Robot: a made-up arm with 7 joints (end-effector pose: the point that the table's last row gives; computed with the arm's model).
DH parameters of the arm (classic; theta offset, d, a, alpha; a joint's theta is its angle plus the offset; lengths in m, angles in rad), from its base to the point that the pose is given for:
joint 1: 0 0.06 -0.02 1.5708
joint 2: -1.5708 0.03 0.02 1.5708
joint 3: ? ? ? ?
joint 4: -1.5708 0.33 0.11 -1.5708
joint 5: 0 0.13 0.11 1.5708
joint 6: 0 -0.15 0.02 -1.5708
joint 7: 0 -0.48 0.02 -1.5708
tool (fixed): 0 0.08 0 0
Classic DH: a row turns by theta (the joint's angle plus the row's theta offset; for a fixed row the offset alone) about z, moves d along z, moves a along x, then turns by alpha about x.
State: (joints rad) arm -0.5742 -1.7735 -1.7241 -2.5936 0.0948 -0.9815 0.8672
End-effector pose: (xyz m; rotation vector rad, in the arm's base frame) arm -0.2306 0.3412 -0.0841 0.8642 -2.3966 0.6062
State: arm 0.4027 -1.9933 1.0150 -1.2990 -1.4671 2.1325 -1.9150
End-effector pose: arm -0.3458 -0.9003 -0.3097 -2.7813 0.4262 -0.4432
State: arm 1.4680 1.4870 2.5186 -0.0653 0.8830 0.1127 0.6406
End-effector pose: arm 0.2641 0.0593 0.1506 -1.4520 -2.7734 0.0769
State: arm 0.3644 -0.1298 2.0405 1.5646 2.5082 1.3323 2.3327
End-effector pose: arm 0.1486 -0.1960 -0.1938 -1.3468 0.3660 -0.3616
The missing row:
joint 3: 1.5708 -0.09 0.12 1.5708
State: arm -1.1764 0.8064 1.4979 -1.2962 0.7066 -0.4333 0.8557
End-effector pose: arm -0.3595 0.1331 -0.0215 -0.7699 -0.0625 0.6485
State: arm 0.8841 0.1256 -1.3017 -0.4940 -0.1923 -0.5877 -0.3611
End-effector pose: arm -0.1130 0.0358 0.1810 1.0720 0.0756 2.0919
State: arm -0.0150 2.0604 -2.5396 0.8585 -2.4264 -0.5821 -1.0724
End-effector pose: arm -0.4832 0.3060 0.3960 1.7281 -1.2192 -1.3759
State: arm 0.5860 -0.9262 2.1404 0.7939 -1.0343 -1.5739 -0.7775
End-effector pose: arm 0.0310 0.2087 0.0293 -1.9622 1.8494 0.2692
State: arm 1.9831 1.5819 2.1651 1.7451 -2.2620 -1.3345 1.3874
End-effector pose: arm 0.0808 -0.5948 -0.0108 2.6228 -1.4908 -0.0425
